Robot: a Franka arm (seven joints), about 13 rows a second.
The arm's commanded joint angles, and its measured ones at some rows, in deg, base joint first. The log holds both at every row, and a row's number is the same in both.
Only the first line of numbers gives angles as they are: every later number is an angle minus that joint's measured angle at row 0.
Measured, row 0:
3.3, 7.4, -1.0, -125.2, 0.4, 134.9, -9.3
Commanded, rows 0 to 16:
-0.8, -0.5, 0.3, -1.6, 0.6, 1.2, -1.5
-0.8, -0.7, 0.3, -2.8, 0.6, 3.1, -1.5
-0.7, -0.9, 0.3, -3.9, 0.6, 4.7, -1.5
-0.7, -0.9, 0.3, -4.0, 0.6, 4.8, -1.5
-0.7, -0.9, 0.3, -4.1, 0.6, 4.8, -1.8
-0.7, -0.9, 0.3, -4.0, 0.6, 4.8, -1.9
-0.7, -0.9, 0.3, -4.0, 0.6, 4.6, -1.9
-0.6, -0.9, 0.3, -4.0, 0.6, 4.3, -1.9
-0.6, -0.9, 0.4, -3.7, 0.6, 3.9, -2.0
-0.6, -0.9, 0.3, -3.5, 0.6, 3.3, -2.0
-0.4, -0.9, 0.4, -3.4, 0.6, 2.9, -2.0
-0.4, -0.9, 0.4, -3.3, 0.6, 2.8, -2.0
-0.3, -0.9, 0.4, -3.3, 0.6, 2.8, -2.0
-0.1, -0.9, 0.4, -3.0, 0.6, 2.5, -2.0
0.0, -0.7, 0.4, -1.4, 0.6, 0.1, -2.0
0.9, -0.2, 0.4, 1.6, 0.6, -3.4, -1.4
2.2, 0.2, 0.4, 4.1, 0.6, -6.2, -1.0
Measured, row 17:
0.7, -0.1, 0.2, -0.6, 0.0, -1.0, -0.1
